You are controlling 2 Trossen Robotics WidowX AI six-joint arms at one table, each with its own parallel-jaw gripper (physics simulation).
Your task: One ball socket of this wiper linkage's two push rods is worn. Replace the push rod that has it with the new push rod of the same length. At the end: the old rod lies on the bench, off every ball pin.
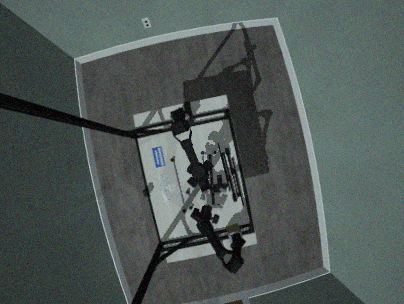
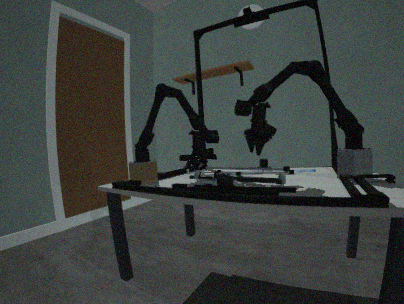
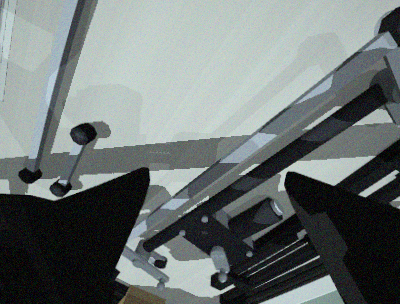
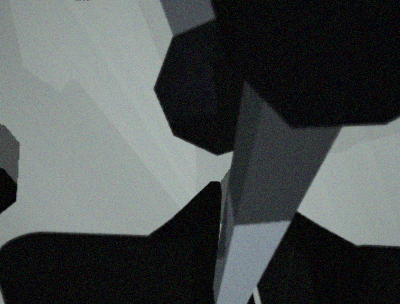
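Observation:
My right gripper (image 1: 196,212) (image 2: 195,166) (image 4: 230,192) is shut on a grey push rod (image 4: 265,169) and holds it low over the white bench (image 1: 183,253) (image 2: 321,184), beside the wiper linkage (image 1: 219,184) (image 2: 231,179) (image 3: 217,232). The rod's black socket end (image 4: 199,90) shows above bare bench top. I cannot tell whether it touches. My left gripper (image 1: 203,183) (image 2: 258,149) (image 3: 217,176) is open and empty, hanging well above the linkage. A long grey rod (image 1: 178,181) and a short rod (image 1: 189,199) (image 3: 72,160) lie on the bench beside the linkage.
A blue label (image 1: 158,157) lies on the bench at the far side from the linkage. Dark rails (image 1: 231,172) run along the linkage's other side. A brown block (image 1: 233,228) (image 2: 143,172) stands by the right arm's base. A black overhead frame (image 2: 198,90) spans the bench.

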